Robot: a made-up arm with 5 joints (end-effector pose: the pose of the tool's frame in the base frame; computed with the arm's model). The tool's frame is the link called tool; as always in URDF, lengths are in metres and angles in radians. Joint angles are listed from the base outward.
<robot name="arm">
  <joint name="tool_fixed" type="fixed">
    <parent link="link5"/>
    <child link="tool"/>
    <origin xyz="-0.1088 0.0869 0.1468" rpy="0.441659 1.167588 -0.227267"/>
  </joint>
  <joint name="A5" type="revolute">
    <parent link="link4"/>
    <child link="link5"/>
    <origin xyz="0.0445 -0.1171 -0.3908" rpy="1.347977 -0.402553 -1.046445"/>
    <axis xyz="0 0 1"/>
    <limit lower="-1.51" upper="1.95" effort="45" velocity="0.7"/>
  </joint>
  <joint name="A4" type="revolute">
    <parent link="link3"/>
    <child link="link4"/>
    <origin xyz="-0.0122 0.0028 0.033" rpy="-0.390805 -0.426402 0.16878"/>
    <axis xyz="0 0 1"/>
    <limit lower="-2.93" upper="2.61" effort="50" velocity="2.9"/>
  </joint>
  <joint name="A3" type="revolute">
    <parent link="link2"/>
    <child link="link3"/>
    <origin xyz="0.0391 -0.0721 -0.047"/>
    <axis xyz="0 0 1"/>
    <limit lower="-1.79" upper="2.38" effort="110" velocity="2.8"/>
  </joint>
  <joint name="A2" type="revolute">
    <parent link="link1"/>
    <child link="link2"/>
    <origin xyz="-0.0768 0.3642 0.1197" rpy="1.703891 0 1.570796"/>
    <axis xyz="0 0 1"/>
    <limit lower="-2.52" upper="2.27" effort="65" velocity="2.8"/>
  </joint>
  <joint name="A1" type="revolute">
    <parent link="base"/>
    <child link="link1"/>
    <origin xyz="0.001 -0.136 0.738" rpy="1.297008 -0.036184 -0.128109"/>
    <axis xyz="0 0 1"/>
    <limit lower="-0.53" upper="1.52" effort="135" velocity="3"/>
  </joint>
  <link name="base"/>
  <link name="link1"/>
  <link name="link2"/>
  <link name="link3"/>
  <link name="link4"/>
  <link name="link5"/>
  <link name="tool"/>
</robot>
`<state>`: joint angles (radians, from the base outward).
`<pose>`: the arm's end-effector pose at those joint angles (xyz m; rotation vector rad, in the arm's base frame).
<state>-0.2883 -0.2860 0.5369 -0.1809 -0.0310</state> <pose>-0.2885 0.0980 1.2188 -1.5735 -0.6704 -0.8160</pose>
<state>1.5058 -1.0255 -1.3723 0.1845 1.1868</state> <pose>-0.1252 -0.4955 0.3525 0.0160 0.1099 1.3767</pose>
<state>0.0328 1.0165 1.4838 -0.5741 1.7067</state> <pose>-0.5931 -0.2991 1.3627 -0.9039 0.9618 -0.1987</pose>
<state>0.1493 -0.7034 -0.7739 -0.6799 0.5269</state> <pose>-0.5502 -0.0793 0.9001 1.8866 1.0688 0.0250</pose>
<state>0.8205 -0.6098 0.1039 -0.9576 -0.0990</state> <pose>-0.5580 -0.1277 0.6456 2.1888 1.8206 0.4226</pose>
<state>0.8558 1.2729 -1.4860 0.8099 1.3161</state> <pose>-0.7093 0.1244 0.6800 -0.9496 0.1405 -2.0670</pose>
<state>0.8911 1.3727 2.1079 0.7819 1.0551</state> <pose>-0.4475 -0.5409 0.6594 0.4421 0.8898 1.2264</pose>
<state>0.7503 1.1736 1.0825 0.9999 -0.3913</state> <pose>-0.5942 -0.3561 1.0374 1.0610 0.7170 -0.9618</pose>
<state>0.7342 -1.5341 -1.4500 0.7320 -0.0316</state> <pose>-0.4002 -0.4215 0.7418 1.1408 1.2677 0.0337</pose>
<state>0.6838 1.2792 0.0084 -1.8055 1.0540</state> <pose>-0.7526 -0.3503 0.8325 -1.9030 -1.5772 -1.4607</pose>
